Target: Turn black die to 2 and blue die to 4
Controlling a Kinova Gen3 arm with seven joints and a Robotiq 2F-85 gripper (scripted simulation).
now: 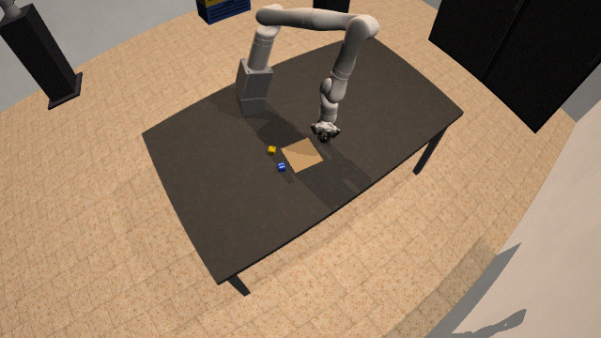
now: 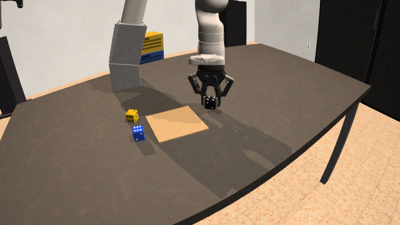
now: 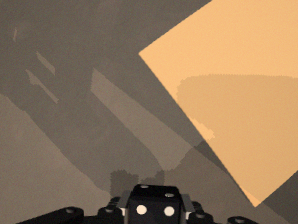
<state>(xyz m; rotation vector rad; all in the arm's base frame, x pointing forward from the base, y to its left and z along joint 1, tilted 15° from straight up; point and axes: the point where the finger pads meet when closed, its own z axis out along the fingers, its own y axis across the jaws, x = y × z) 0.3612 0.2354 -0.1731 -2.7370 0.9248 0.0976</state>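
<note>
The tan mat is 120 mm to the right of my hand, 30 mm below it and 30 mm ahead of it. Also, from my hand: blue die (240 mm to the right, 60 mm ahead, 10 mm below); then yellow die (240 mm to the right, 40 mm behind, 10 mm below); then black die (right at my hand).
</note>
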